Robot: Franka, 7 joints.
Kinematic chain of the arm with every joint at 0, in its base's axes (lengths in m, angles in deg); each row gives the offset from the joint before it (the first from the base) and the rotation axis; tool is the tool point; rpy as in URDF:
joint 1: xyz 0 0 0.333 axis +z
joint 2: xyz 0 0 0 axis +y
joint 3: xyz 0 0 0.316 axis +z
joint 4: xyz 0.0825 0 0 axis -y
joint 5: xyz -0.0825 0 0.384 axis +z
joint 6: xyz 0 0 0 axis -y
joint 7: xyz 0.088 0 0 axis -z
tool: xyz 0 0 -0.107 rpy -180 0 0
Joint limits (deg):
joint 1: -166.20..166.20
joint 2: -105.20..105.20
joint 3: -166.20..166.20
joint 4: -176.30..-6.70
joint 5: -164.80..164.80
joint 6: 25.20..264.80
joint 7: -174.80..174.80
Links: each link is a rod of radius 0.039 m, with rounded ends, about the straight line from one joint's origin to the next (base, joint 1, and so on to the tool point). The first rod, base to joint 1, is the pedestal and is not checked.
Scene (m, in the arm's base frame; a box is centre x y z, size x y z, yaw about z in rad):
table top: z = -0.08
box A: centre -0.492 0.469 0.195 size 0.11 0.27 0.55 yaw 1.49
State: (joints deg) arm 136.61 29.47 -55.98 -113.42 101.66 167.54 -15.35
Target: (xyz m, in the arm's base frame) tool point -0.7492 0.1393 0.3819
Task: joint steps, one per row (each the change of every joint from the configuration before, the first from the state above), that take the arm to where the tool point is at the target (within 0.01 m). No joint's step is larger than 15 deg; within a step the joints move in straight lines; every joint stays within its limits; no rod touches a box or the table.
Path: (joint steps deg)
1: 9.86 1.58 11.55 -9.95 1.03 0.68 6.20
2: 9.87 1.58 11.55 -9.96 1.03 0.68 6.21
3: 9.86 1.58 11.55 -9.95 1.04 0.68 6.20
4: 0.00 0.62 5.46 13.01 -0.90 -4.39 -3.72
5: 0.00 0.62 5.46 13.00 -0.89 -4.39 -3.72
6: 0.00 0.62 5.46 13.01 -0.89 -4.39 -3.73
7: 0.00 0.62 5.47 13.01 -0.90 -4.40 -3.72
8: 0.00 0.62 5.46 13.01 -0.89 -4.39 -3.72

